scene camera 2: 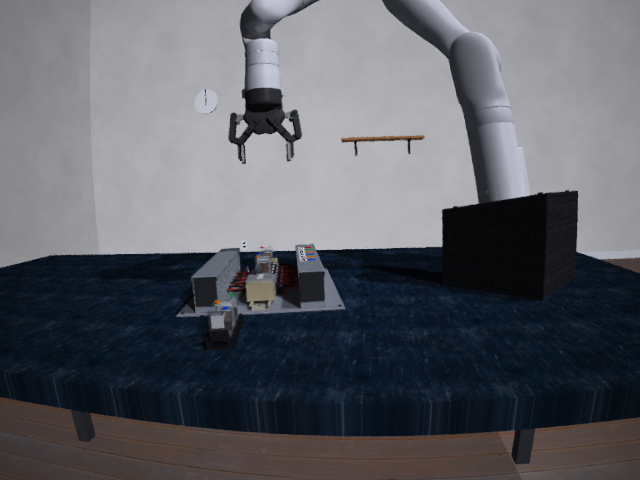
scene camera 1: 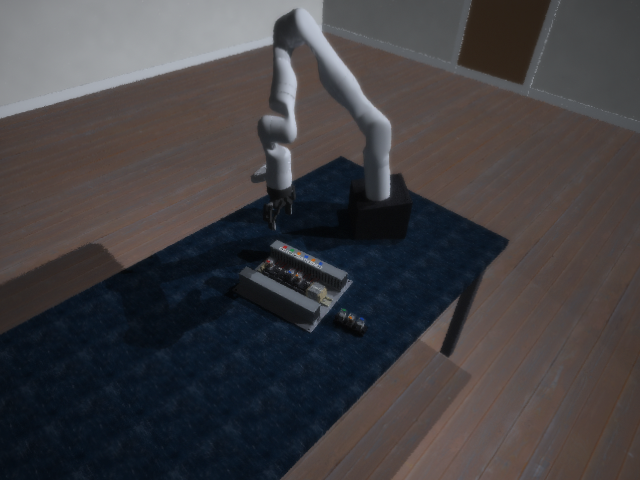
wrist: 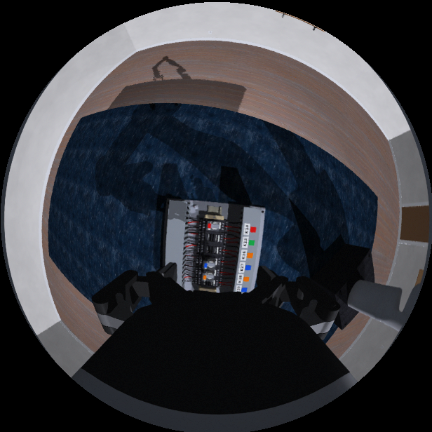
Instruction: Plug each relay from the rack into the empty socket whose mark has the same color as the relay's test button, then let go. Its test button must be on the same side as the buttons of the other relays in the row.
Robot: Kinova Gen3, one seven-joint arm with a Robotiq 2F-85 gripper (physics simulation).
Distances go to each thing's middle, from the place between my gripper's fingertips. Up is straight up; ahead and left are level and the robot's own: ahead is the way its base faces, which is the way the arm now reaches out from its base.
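There is the grey mounting plate [scene camera 2: 288,302], and it lies 25 cm below my hand. The plate is also 6 cm to the left of my hand, and ahead of it by 1 cm.
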